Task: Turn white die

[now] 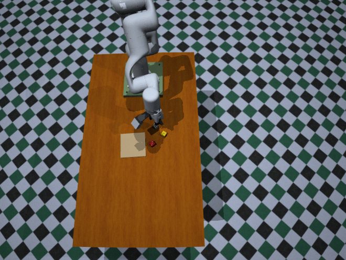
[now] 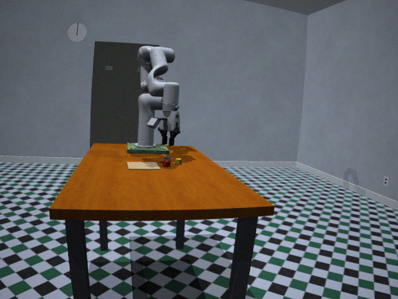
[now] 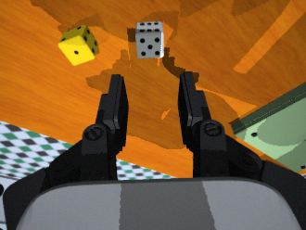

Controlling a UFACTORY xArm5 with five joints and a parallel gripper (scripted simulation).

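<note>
The white die lies 90 mm below my hand. Also, from my hand: yellow die 90 mm below, 50 mm to the left, 40 mm ahead; then tan mat 130 mm ahead, 110 mm to the right, 100 mm below; then red die 110 mm ahead, 90 mm below.
</note>
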